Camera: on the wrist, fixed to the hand. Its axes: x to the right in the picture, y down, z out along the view.
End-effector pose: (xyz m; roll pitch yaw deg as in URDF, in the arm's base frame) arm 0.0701 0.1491 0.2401 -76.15 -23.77 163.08
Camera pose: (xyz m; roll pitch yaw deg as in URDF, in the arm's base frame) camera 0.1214 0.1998 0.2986 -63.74 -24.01 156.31
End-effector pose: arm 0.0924 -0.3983 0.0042 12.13 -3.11 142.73
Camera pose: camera 0.1379 -0.3459 -0.0576 21.80 3.06 142.16
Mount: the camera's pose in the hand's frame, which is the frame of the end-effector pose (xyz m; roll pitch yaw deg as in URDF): -0.0078 -0.0806 -0.0455 9.57 5.91 -1.86
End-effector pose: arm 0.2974 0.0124 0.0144 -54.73 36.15 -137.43
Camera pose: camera 0.2282 0.0625 0.0509 -49.56 37.82 -144.90
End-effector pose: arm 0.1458 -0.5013 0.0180 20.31 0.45 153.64
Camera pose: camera 0.1798 -0.4514 -0.0526 30.00 6.64 153.96
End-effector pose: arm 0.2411 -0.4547 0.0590 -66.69 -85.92 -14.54
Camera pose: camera 0.1680 -0.5119 0.0552 -4.55 -82.24 -67.23
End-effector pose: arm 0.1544 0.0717 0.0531 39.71 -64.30 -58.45
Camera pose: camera 0.1653 -0.0091 0.0086 45.43 -58.49 -53.96
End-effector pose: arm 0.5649 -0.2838 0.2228 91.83 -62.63 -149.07
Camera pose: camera 0.5324 -0.3593 0.1795 90.81 -60.41 -136.92
